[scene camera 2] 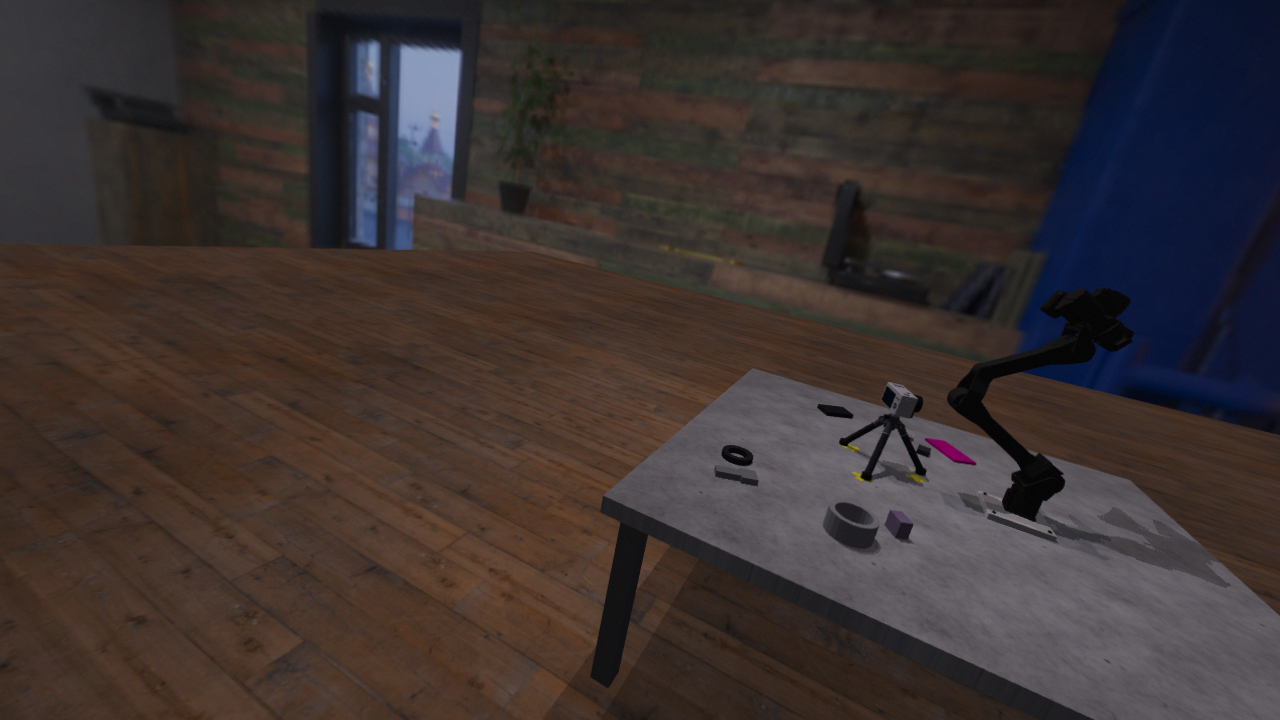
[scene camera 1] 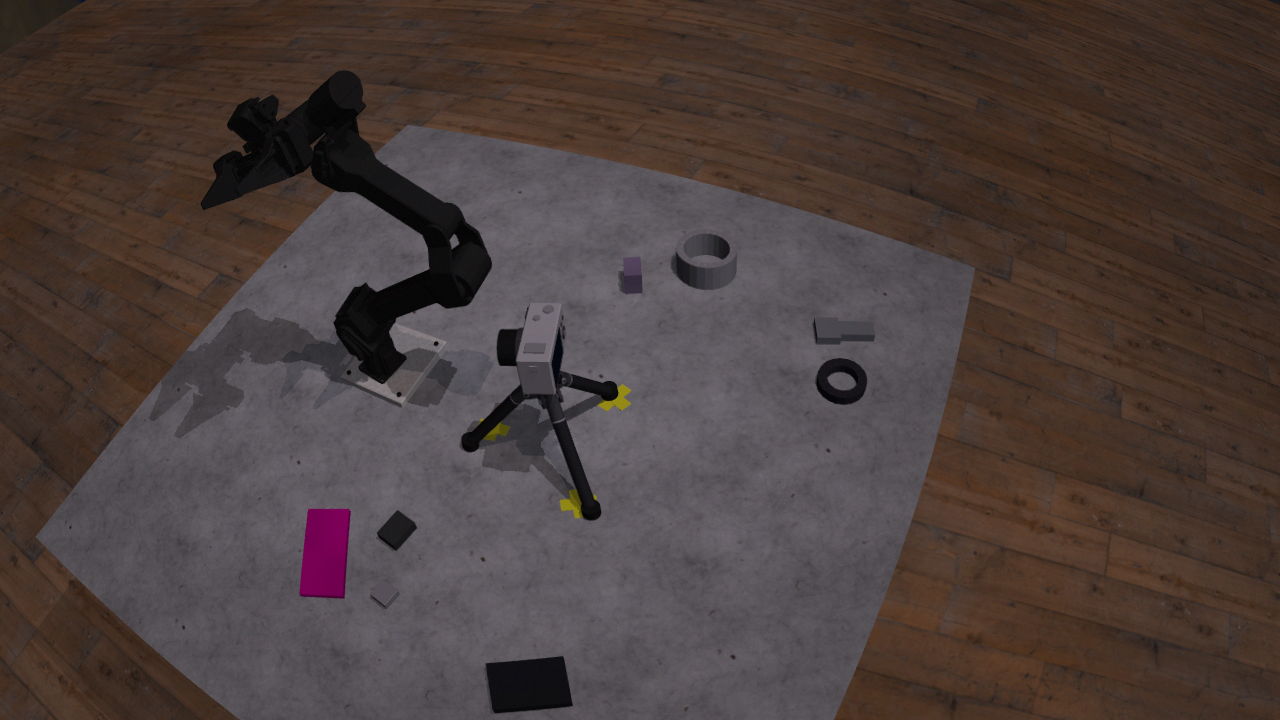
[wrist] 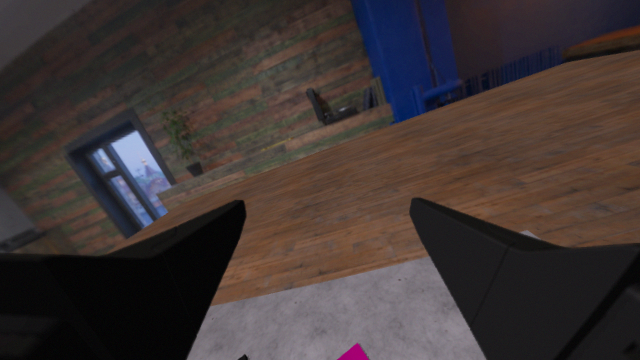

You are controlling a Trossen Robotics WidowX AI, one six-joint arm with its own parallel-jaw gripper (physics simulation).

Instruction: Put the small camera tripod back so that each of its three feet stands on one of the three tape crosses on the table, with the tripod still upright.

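Places are measured from the arm's base along level axes (x ahead, y left, z up), in millimetres.
Pixels of known places: gripper, between the fingertips: (scene camera 1: 219,199) (wrist: 328,206); arm's base, origin of its link: (scene camera 2: 1018,511) (scene camera 1: 382,363).
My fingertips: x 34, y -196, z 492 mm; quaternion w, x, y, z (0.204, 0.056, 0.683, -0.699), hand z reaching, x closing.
Observation:
Ahead of a thing's pixels: the offset from my fingertips to its middle. "*": to the spot under its first point.
The black tripod (scene camera 1: 572,454) (scene camera 2: 879,450) stands upright with a white camera (scene camera 1: 539,349) (scene camera 2: 900,400) on top. In scene view 1, its right foot {* 316 mm ahead, 337 mm left, 482 mm down} (scene camera 1: 609,390) is at the upper-left edge of a yellow cross {318 mm ahead, 345 mm left, 504 mm down} (scene camera 1: 619,399). Its left foot {* 197 mm ahead, 155 mm left, 486 mm down} (scene camera 1: 469,441) is beside another cross {* 233 mm ahead, 175 mm left, 454 mm down} (scene camera 1: 494,430), off its left side. Its front foot {* 407 mm ahead, 154 mm left, 489 mm down} (scene camera 1: 590,510) is at the right edge of the third cross {380 mm ahead, 163 mm left, 504 mm down} (scene camera 1: 571,504). My gripper (scene camera 1: 214,186) (wrist: 328,206) is open and empty, raised high on the far side of the arm's base from the tripod. The tripod does not show in the wrist view.
A magenta slab {127 mm ahead, 127 mm right, 501 mm down} (scene camera 1: 324,553) (scene camera 2: 949,450), black block {197 mm ahead, 27 mm right, 497 mm down} (scene camera 1: 396,530), small grey block {249 mm ahead, 120 mm right, 499 mm down} (scene camera 1: 384,593) and black slab {491 mm ahead, 114 mm right, 497 mm down} (scene camera 1: 529,685) lie before the tripod. A grey ring {294 mm ahead, 656 mm left, 481 mm down} (scene camera 1: 706,274), purple block {210 mm ahead, 562 mm left, 485 mm down} (scene camera 1: 632,275), stepped grey piece {560 mm ahead, 641 mm left, 497 mm down} (scene camera 1: 844,331) and black ring {598 mm ahead, 541 mm left, 497 mm down} (scene camera 1: 841,397) lie behind or right.

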